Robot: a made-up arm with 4 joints.
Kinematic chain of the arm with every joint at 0, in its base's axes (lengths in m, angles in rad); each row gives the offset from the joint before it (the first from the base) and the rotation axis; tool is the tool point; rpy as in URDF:
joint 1: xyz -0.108 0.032 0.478 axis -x
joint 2: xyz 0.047 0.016 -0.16 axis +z
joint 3: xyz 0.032 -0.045 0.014 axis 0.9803 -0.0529 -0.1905
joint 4: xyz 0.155 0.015 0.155 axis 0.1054 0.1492 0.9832
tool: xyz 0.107 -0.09 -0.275 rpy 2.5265 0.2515 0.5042
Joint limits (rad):
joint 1: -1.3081..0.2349
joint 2: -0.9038..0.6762
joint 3: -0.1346..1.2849
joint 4: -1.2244..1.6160
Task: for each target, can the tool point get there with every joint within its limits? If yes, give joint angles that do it. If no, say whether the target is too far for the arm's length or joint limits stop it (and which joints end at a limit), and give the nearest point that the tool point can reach.
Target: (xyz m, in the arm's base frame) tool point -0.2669 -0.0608 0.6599
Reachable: no: joint limits stop it (at a limit: joint 1, joint 2, joint 3, joint 4) | nearest point -0.1334 -0.2605 0.3264 | short by 0.411 m
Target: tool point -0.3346 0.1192 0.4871
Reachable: no: joint limits stop it (at a limit: joint 1, joint 2, joint 3, joint 4) | nearest point -0.1334 0.1755 0.1814 | short by 0.370 m
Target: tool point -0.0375 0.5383 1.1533
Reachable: no: too far | nearest point 0.0726 0.2919 0.6567 | short by 0.565 m
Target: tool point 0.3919 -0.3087 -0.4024
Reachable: no: too far | nearest point 0.1229 -0.1001 0.1367 | short by 0.638 m
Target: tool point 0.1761 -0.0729 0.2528
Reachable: yes | joints -0.0125 -0.7804 0.5176 1.2880
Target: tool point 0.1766 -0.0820 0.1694
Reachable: yes | joints -0.1050 -0.4925 1.1641 -0.1354
